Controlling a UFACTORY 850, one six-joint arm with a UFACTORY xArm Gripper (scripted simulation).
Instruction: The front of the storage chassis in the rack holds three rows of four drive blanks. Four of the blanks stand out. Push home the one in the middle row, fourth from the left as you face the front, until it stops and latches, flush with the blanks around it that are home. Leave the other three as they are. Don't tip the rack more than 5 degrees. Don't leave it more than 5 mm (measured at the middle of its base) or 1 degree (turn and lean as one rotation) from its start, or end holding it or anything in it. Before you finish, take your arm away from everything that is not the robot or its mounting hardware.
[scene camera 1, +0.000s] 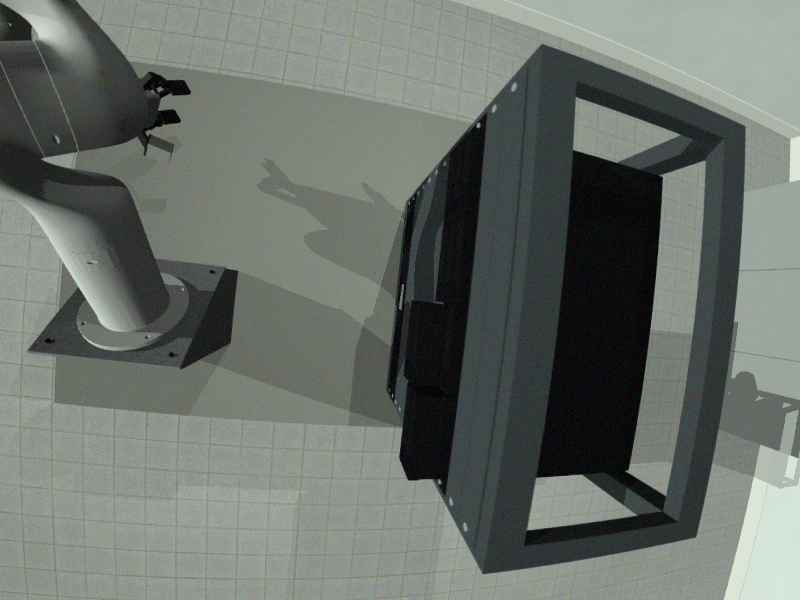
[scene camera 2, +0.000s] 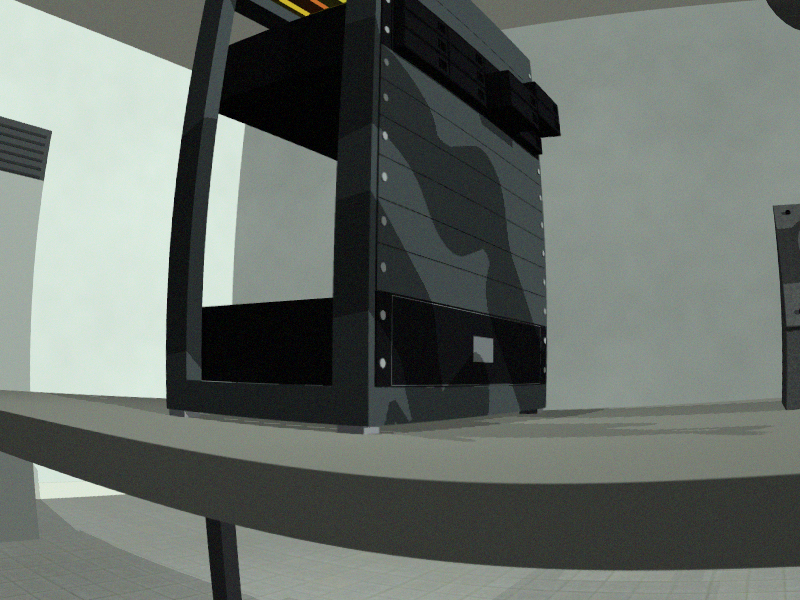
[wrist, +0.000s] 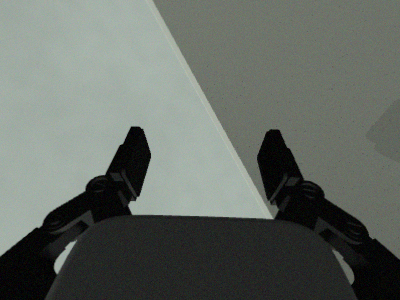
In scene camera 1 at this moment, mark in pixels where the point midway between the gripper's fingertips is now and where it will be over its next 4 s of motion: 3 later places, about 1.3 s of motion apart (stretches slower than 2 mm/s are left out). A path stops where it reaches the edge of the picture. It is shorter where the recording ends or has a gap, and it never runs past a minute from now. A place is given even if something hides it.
The gripper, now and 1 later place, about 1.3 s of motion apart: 182, 102; 54, 110
